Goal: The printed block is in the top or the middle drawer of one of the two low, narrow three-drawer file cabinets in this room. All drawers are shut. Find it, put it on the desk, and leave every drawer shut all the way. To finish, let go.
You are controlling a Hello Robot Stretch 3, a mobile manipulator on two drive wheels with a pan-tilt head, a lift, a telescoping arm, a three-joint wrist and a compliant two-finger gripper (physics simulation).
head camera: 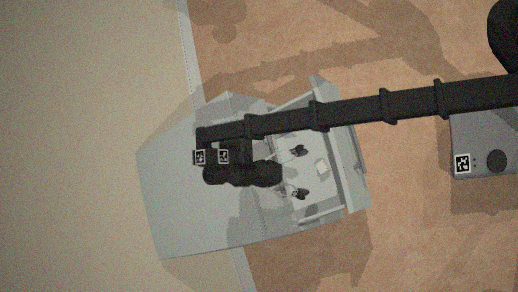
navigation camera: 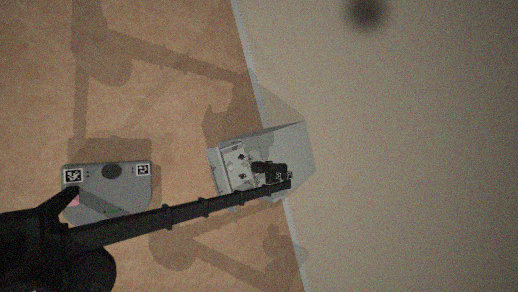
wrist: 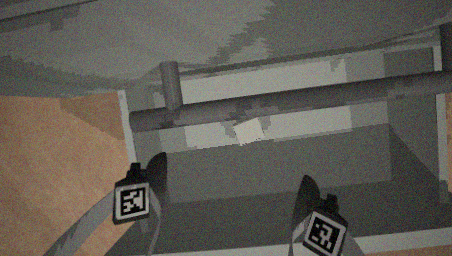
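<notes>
The printed block point(head camera: 321, 166) point(wrist: 249, 131) is small and pale and lies on the floor of an open drawer point(head camera: 352, 185) point(navigation camera: 215, 170) point(wrist: 400, 237) of the grey file cabinet point(head camera: 190, 200) point(navigation camera: 295, 150). My gripper point(head camera: 300, 172) point(navigation camera: 242, 166) point(wrist: 231, 181) is open and empty, over the open drawer. In the wrist view the block shows beyond the fingertips, between them and a dark handle bar point(wrist: 300, 100). The bar crosses above the drawer along the cabinet face. How high the fingers are above the block is hard to tell. The desk does not show.
My extended arm point(head camera: 350, 110) point(navigation camera: 200, 207) reaches across the floor and over the drawer and cabinet. My grey base point(head camera: 480, 145) point(navigation camera: 110, 192) stands on the brown floor in front of the cabinet. A beige wall point(head camera: 75, 125) point(navigation camera: 400, 150) with a pale baseboard is behind the cabinet.
</notes>
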